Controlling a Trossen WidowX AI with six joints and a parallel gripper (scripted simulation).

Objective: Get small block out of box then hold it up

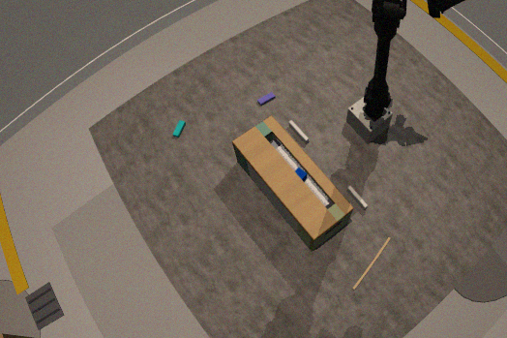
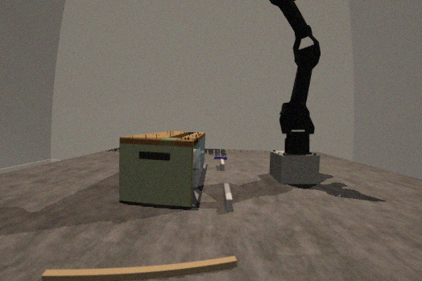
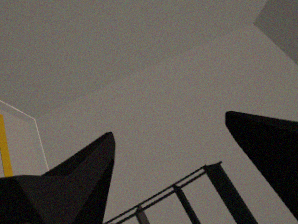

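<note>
Right now the box is 660 mm below my gripper tip, 390 mm ahead of it and 110 mm to the right of it. Also, from my gripper tip: wooden stick: 720 mm below, 360 mm ahead, 240 mm to the left; then blue block: 640 mm below, 400 mm ahead, 110 mm to the right; then purple piece: 720 mm below, 440 mm to the right, 300 mm ahead.
</note>
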